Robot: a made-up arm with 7 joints. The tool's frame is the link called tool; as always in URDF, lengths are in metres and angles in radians. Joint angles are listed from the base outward.
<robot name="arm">
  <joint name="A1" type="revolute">
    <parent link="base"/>
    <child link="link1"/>
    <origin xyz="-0.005 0.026 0.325" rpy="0 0 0"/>
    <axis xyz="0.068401 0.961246 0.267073"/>
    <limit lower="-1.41" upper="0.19"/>
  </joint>
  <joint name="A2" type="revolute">
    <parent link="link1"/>
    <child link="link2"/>
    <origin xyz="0.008 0.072 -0.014" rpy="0 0 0"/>
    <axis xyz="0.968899 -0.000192 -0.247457"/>
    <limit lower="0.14" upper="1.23"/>
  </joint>
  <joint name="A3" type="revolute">
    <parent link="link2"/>
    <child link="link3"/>
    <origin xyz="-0.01 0.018 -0.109" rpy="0 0 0"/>
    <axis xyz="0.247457 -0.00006 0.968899"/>
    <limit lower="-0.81" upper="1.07"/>
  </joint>
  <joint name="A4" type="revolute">
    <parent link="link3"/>
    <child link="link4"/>
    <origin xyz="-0.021 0.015 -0.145" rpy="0 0 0"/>
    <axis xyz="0.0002 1 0.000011"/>
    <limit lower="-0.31" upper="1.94"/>
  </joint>
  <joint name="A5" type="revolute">
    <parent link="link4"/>
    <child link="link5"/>
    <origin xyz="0.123 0.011 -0.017" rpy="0 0 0"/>
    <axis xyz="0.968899 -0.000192 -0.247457"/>
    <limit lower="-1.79" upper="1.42"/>
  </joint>
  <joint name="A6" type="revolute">
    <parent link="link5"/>
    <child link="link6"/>
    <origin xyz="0.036 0.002 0.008" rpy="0 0 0"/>
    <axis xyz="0.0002 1 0.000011"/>
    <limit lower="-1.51" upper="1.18"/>
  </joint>
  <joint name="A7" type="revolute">
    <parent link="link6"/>
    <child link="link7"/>
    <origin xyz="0.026 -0.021 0.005" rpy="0 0 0"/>
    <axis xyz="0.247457 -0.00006 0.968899"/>
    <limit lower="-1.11" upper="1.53"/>
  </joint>
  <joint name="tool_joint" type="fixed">
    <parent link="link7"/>
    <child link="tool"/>
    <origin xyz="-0.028 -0.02 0.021" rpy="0 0 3.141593"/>
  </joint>
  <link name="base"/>
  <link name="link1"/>
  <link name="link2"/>
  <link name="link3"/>
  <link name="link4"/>
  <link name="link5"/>
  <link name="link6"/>
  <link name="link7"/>
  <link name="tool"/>
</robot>
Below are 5 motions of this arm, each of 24 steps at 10 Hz.
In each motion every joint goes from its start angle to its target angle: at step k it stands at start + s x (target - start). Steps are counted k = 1, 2, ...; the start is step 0. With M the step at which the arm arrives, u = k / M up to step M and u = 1 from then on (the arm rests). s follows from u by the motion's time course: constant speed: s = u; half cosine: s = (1 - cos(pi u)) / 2; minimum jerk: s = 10 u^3 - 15 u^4 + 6 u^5.
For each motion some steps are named. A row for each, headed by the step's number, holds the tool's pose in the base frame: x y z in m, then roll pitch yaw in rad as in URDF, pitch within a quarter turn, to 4 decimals.
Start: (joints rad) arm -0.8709 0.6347 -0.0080 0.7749 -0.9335 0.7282 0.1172
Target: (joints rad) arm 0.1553 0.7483 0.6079 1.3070 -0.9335 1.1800 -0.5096
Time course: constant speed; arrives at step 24
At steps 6, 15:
6: 0.3109 0.3249 0.1712 0.5578 -0.8556 -3.0191
15: 0.1631 0.4157 0.0888 1.1208 -1.1937 3.1094

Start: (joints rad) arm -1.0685 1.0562 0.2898 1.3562 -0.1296 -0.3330 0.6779
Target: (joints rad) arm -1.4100 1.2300 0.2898 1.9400 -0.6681 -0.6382 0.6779
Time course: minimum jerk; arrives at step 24
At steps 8, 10, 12, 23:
8: 0.3244 0.3923 0.3463 0.0327 0.5454 -1.6076
10: 0.3184 0.4006 0.3581 0.1295 0.4880 -1.5169
12: 0.3102 0.4097 0.3701 0.2278 0.4158 -1.4197
23: 0.2749 0.4363 0.3980 0.4647 0.1337 -1.1327

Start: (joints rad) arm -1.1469 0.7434 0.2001 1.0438 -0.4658 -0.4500 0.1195
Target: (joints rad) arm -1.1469 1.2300 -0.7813 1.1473 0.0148 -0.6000 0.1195
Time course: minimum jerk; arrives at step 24
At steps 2, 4, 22, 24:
2: 0.3631 0.2735 0.3297 0.2071 0.7292 -2.4718
4: 0.3631 0.2733 0.3300 0.1452 0.7428 -2.5126
22: 0.3141 0.3377 0.2992 -1.4520 0.1395 2.9161
24: 0.3135 0.3384 0.2991 -1.4569 0.1333 2.9162

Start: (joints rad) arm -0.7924 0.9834 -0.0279 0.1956 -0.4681 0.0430 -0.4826
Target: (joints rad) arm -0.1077 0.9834 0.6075 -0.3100 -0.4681 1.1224 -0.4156
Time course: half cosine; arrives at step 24
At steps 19, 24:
19: 0.1648 0.2834 0.3175 -0.2918 -0.3129 -3.1199
24: 0.1517 0.2843 0.3174 -0.2978 -0.3915 -3.0432

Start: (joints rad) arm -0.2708 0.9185 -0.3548 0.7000 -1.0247 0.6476 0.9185
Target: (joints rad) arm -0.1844 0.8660 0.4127 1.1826 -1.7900 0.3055 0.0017
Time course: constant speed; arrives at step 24
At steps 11, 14, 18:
11: 0.2198 0.3970 0.1405 -0.3260 -0.7719 -1.7954
14: 0.1999 0.4195 0.1496 -0.0304 -0.7930 -1.8907
18: 0.1667 0.4448 0.1570 0.3532 -0.7508 -2.0034

